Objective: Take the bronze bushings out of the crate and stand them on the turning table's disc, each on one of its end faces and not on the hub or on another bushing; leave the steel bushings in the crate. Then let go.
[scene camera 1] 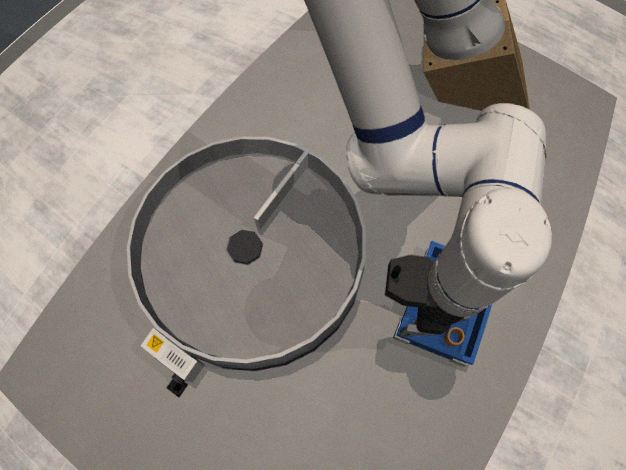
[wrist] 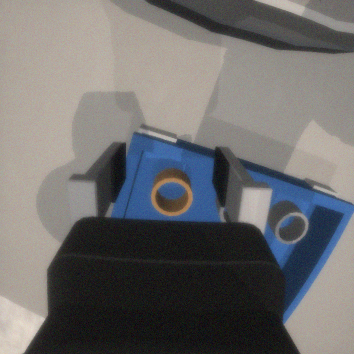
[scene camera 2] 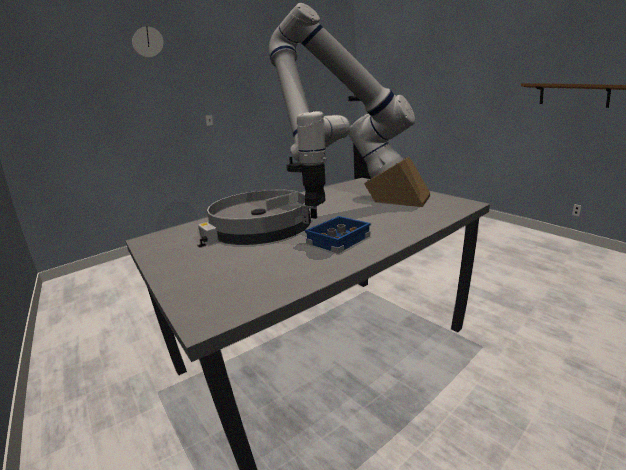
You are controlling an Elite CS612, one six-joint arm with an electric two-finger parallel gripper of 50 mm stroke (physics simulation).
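Seen in the pictures: gripper, fingertip midpoint: (scene camera 1: 407, 317) (wrist: 169, 162) (scene camera 2: 310, 220); arm's base, origin of the base link: (scene camera 1: 465, 31) (scene camera 2: 387, 169).
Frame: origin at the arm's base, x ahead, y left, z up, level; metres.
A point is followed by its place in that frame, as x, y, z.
The blue crate (scene camera 1: 481, 328) @(0.543, 0.351, -0.097) (scene camera 2: 348, 241) @(0.550, 0.355, -0.124) (wrist: 140, 195) @(0.609, 0.284, -0.142) stands beside the turning table. My gripper (scene camera 1: 422, 329) (scene camera 2: 310, 214) @(0.613, 0.226, -0.068) (wrist: 169, 162) @(0.613, 0.226, -0.068) is open and empty above the crate's end. In the wrist view a bronze bushing (wrist: 172, 213) @(0.583, 0.274, -0.117) stands on end in the crate, between and below the fingers. In scene camera 1 a bronze bushing (scene camera 1: 446, 337) @(0.586, 0.309, -0.125) shows beside the gripper. A steel bushing (wrist: 281, 214) @(0.501, 0.230, -0.120) stands right of the fingers in the wrist view; the gripper hides part of the crate. No bushing shows on the turning table's disc (scene camera 1: 192, 283) @(0.786, -0.107, -0.094).
A tall rim wall (scene camera 1: 360, 303) @(0.620, 0.143, -0.147) (scene camera 2: 252, 225) @(0.782, 0.106, -0.075) (wrist: 240, 30) @(0.614, 0.129, -0.114) surrounds the disc, between the dark hub (scene camera 1: 244, 246) @(0.677, -0.075, -0.086) (scene camera 2: 258, 211) @(0.679, -0.068, -0.086) and the crate. A divider (scene camera 1: 281, 187) @(0.559, -0.083, -0.050) (scene camera 2: 280, 201) @(0.566, -0.081, -0.070) runs inward from the rim. A white box (scene camera 1: 169, 354) @(0.908, -0.053, -0.089) (scene camera 2: 206, 231) @(0.925, -0.010, -0.093) sits outside it.
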